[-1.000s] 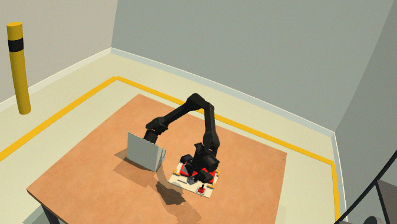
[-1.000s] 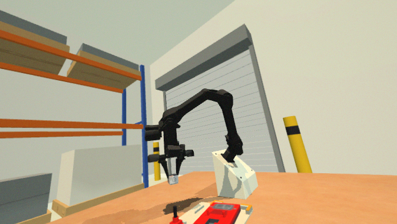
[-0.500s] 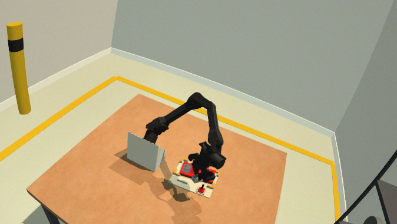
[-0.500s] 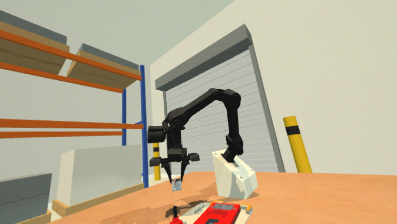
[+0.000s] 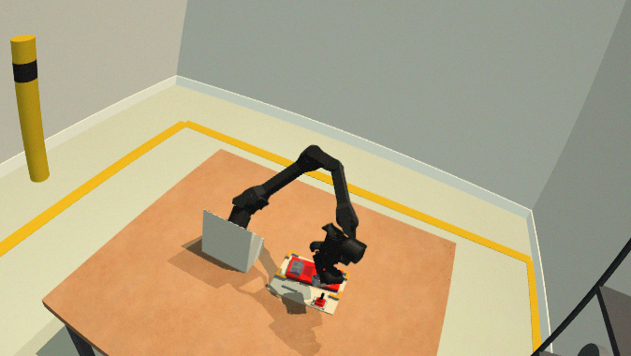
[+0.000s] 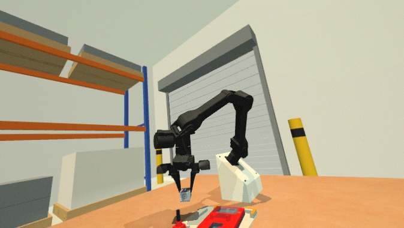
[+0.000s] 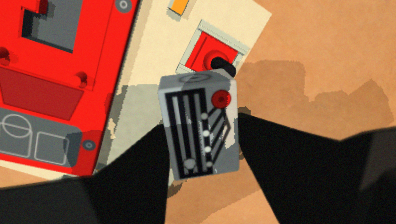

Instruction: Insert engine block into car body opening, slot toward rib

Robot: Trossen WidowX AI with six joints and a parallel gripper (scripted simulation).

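Now: the cream fixture plate 4 cm behind my gripper tip, 7 cm to the left of it and 9 cm below it. The rest, counted from my gripper tip: grey engine block: 1 cm below.
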